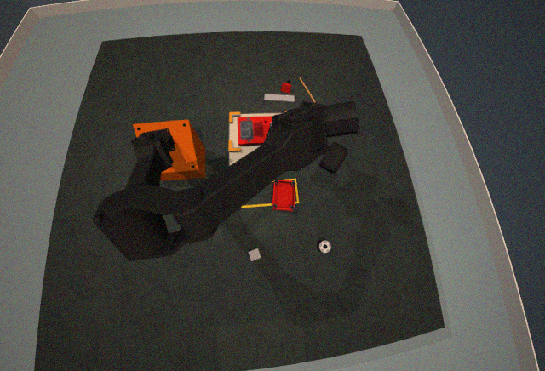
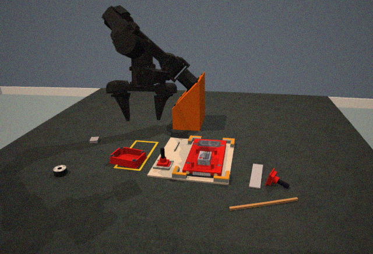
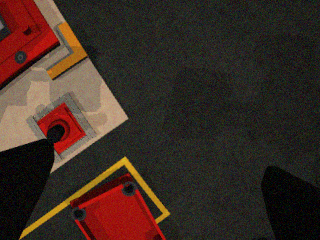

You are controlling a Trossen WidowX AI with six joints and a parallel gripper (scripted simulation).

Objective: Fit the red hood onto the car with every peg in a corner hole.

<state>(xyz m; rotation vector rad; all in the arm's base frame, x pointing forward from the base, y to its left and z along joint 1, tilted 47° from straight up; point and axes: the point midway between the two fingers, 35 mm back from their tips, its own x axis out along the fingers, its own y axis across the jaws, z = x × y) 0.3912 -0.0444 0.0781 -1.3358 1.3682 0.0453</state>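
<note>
Right now the red hood is 160 mm below my gripper tip, 80 mm to the right of it and 70 mm behind it. Also, from my gripper tip: grey engine block 160 mm to the left, 140 mm below, 50 mm behind; wooden stick 310 mm to the left, 160 mm below, 110 mm ahead; white bar 310 mm to the left, 160 mm below, 20 mm behind.
</note>
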